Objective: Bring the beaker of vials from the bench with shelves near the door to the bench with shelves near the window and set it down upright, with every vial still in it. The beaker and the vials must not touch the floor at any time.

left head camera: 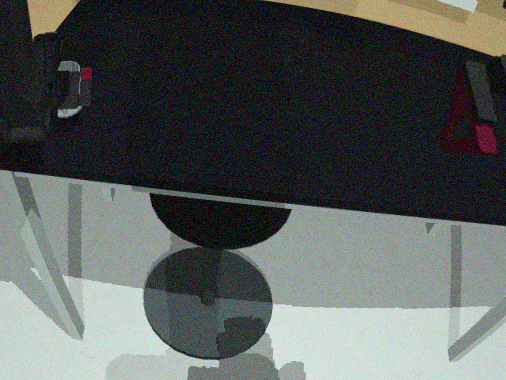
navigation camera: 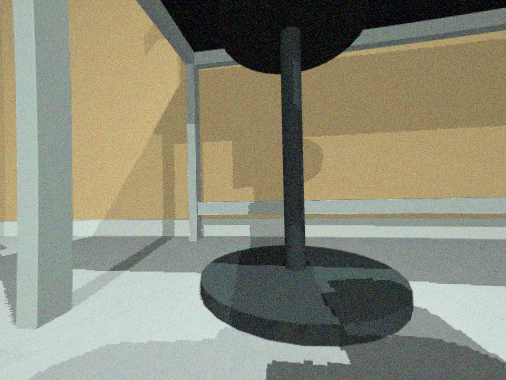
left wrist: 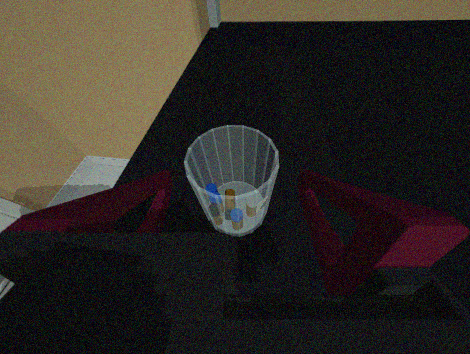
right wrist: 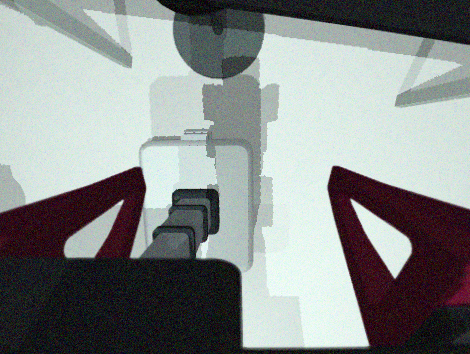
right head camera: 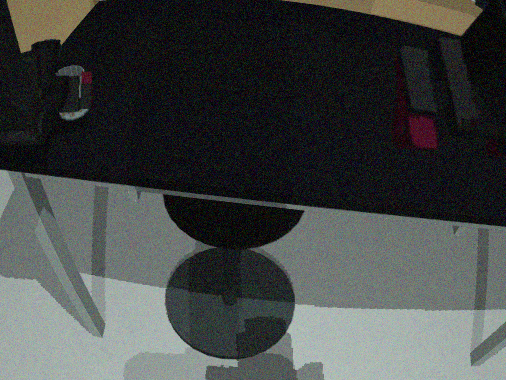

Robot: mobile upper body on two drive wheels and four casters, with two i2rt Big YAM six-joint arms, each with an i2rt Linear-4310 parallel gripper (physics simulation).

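Observation:
The clear beaker stands upright on the black bench top, near its left end in the head views. Several small vials lie or stand low inside it, some with blue caps. My left gripper is open, its fingers on either side of the beaker with a visible gap in the left wrist view. My right gripper is open and empty, far to the right of the beaker. The other bench cannot be identified.
A stool with a round dark base stands partly under the bench. Grey bench legs flank it. A pale rounded platform lies below my right gripper. A white object lies beyond the bench edge.

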